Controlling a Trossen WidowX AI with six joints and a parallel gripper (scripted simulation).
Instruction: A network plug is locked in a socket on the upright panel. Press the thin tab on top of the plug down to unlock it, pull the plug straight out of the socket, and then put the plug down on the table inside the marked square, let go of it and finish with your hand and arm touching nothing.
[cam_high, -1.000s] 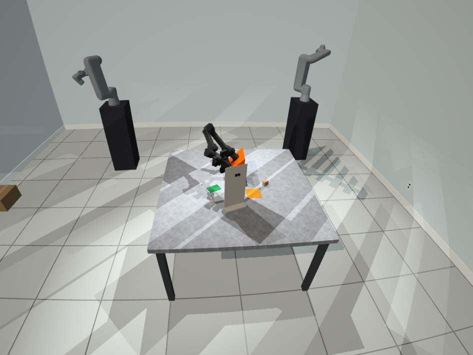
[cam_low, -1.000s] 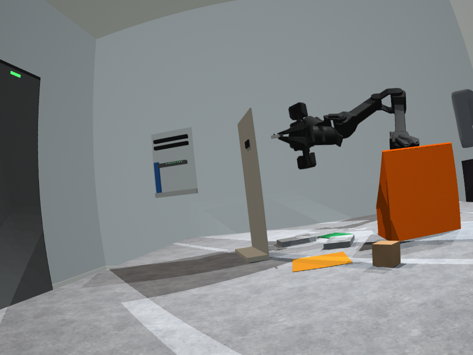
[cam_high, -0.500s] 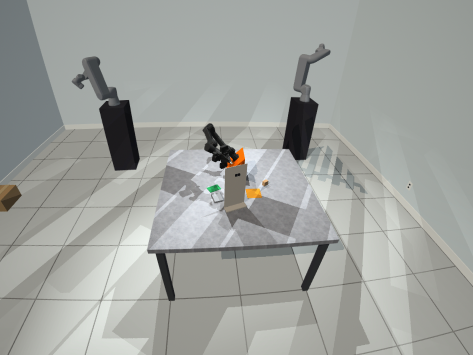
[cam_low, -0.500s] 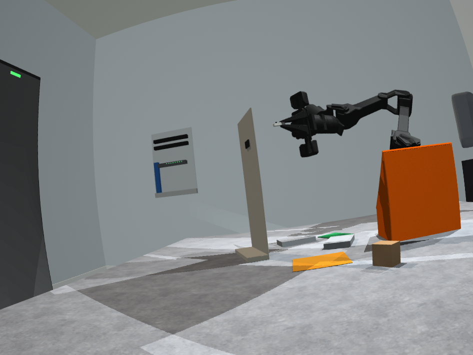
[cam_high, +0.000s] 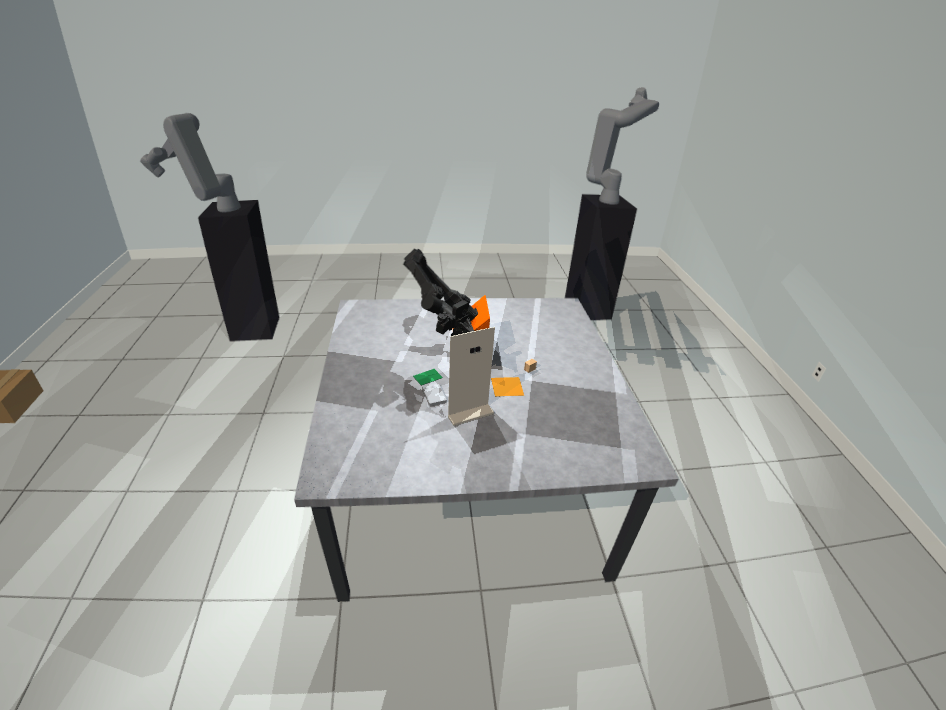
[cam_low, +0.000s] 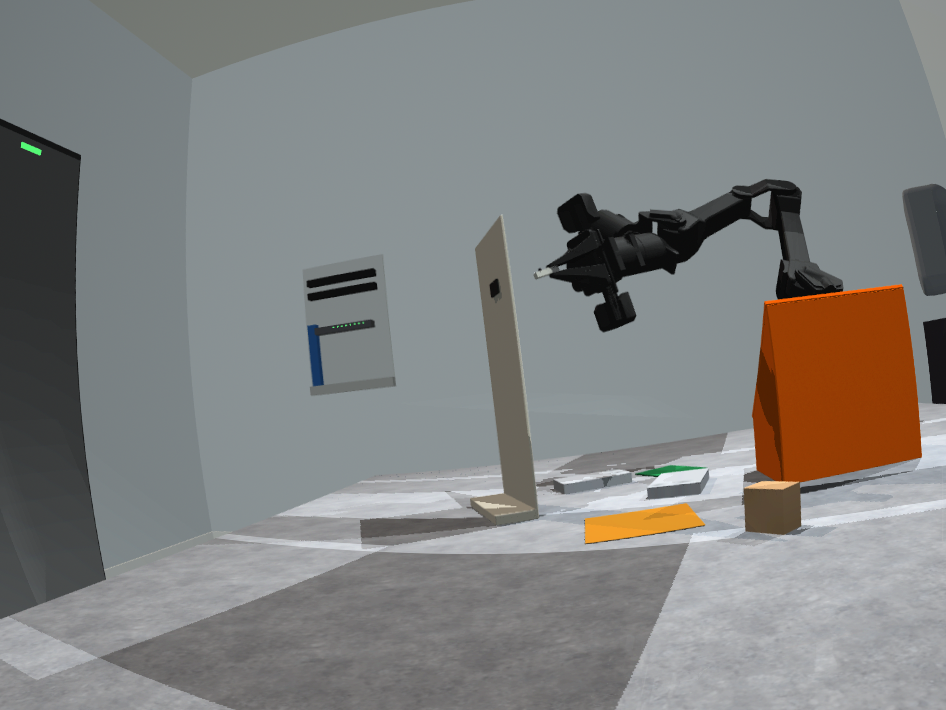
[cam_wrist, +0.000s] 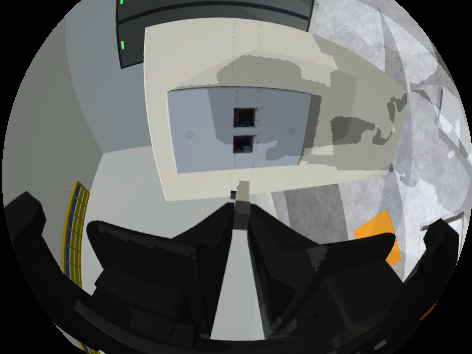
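Right now my gripper tip is 30 cm above the orange marked square, 16 cm to the right of it and 6 cm past it. Also, from my gripper tip: beige panel: 13 cm below, 8 cm ahead, 1 cm to the right; grey network plug: 1 cm ahead; brown cube: 29 cm to the left, 28 cm below, 17 cm behind.
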